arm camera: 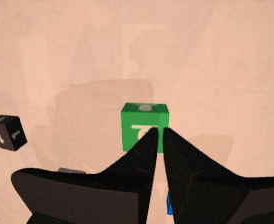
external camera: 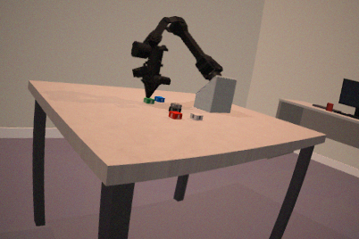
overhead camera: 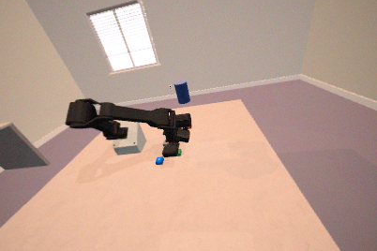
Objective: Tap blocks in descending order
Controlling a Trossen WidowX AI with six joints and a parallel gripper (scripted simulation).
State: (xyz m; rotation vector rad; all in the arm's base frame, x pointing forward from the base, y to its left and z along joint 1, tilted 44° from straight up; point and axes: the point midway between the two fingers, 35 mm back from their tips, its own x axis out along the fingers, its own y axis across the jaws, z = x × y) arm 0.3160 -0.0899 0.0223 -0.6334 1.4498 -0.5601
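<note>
Now: the green block 1 cm to the left of my gripper tip and 1 cm below it. The rest, counted from my gripper tip: blue block: 9 cm behind, 4 cm to the right, 1 cm below; grey block: 9 cm to the left, 8 cm behind, 1 cm below; black block: 16 cm to the left, 2 cm behind, 1 cm below.
</note>
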